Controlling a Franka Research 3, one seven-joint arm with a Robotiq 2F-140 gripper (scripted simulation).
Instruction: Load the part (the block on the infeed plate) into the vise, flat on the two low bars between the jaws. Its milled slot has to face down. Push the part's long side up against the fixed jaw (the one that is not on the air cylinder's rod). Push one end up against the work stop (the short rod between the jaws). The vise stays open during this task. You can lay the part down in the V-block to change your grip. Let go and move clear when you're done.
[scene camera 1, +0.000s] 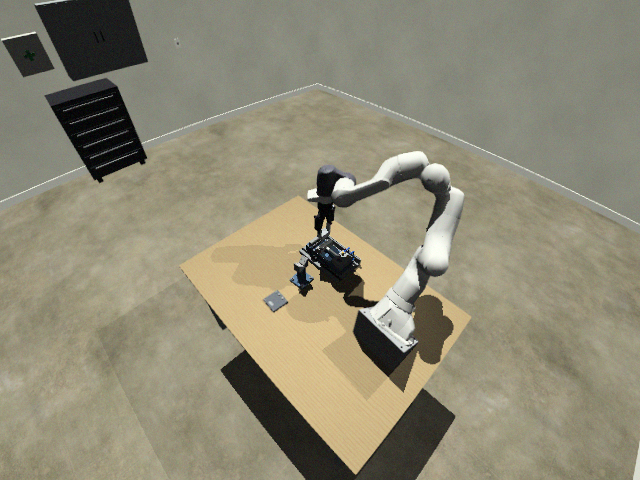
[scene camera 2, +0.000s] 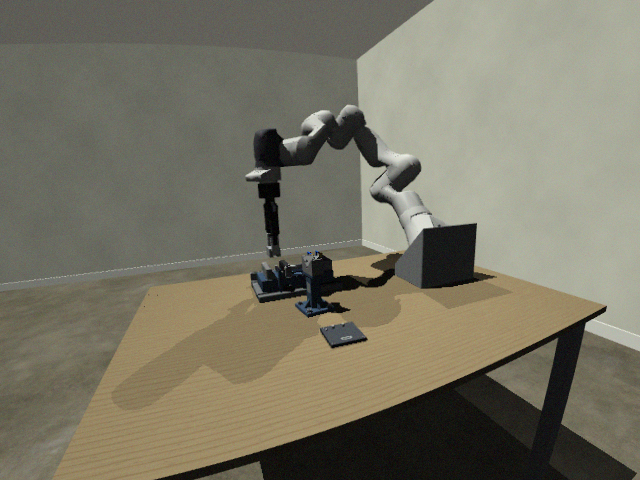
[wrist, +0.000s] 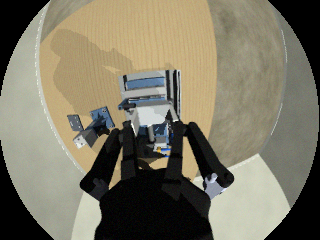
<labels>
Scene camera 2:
my gripper: 273, 252
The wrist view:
my gripper: 154, 112
part: 152, 112
</labels>
